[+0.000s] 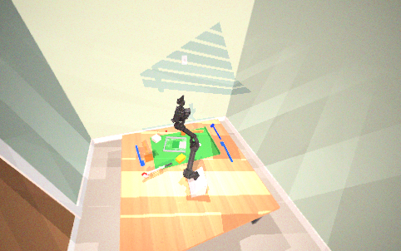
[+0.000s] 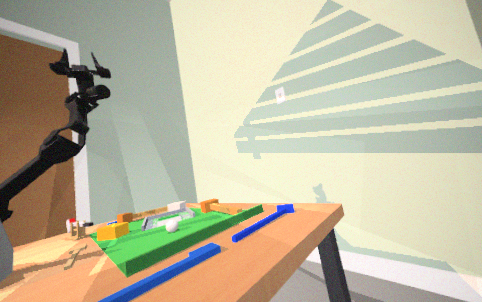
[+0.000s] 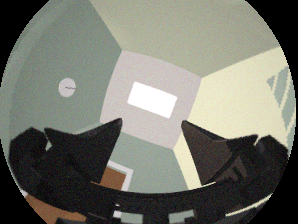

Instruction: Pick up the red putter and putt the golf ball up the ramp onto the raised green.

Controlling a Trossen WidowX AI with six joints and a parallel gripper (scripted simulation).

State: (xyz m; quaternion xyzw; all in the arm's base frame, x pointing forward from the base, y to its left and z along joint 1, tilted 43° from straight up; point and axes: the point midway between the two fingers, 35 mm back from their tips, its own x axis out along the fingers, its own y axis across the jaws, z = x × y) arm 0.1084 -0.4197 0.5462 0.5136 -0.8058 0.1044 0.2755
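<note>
The small wooden stand is 1 cm ahead of my gripper tip, 27 cm to the left of it and 77 cm below it. The rest, counted from my gripper tip: white golf ball: 17 cm ahead, 28 cm to the right, 79 cm below; orange block: 7 cm ahead, 1 cm to the right, 79 cm below; green mat: 24 cm ahead, 12 cm to the right, 81 cm below.
</note>
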